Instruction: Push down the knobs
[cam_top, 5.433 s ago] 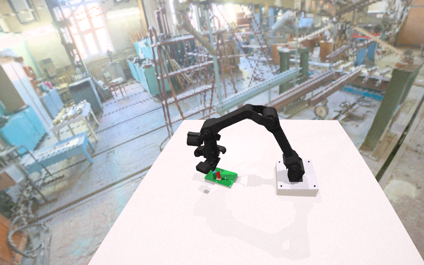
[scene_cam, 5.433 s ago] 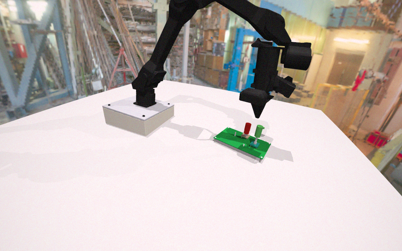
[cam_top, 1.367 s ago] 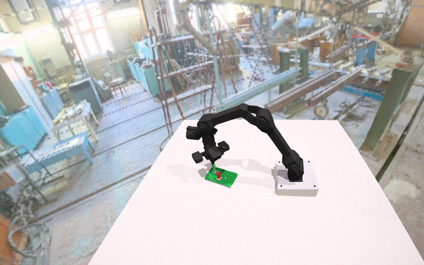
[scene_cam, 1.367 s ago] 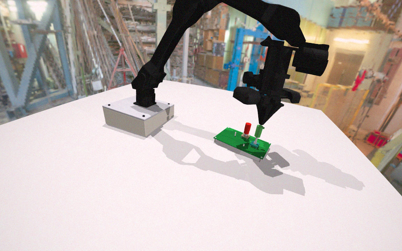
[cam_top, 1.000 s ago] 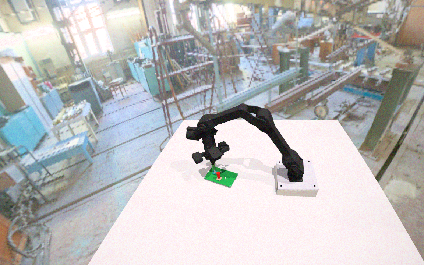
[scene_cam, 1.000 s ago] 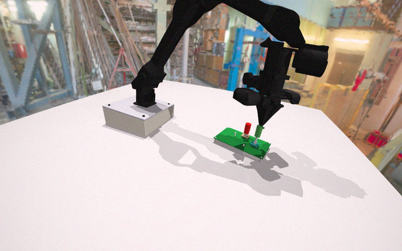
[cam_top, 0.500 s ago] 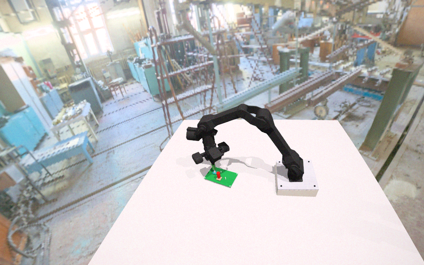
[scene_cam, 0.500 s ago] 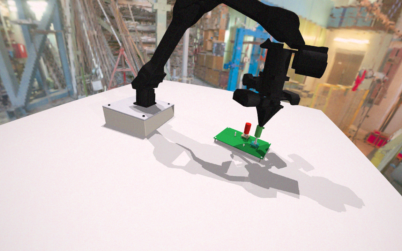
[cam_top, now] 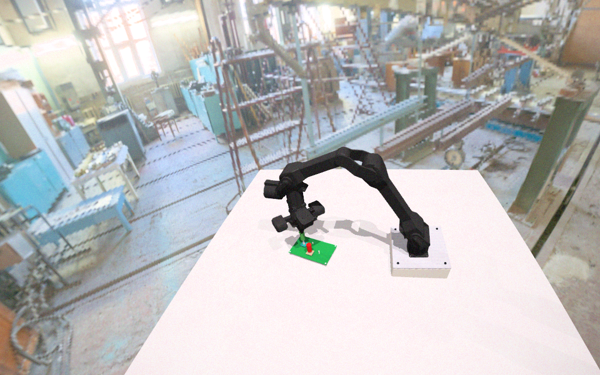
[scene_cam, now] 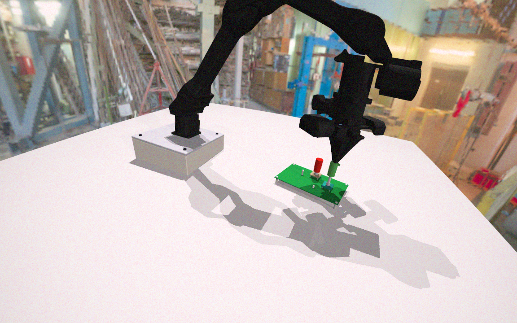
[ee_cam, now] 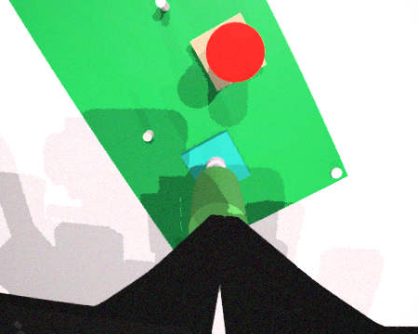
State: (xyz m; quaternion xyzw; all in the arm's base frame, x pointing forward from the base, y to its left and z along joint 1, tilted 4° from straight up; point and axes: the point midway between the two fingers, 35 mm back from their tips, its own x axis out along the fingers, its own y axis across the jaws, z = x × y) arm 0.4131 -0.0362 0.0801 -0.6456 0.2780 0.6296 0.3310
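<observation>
Right now the green knob is 2 cm below my gripper tip. Also, from my gripper tip: red knob 4 cm to the left, 4 cm below, 3 cm behind.
</observation>
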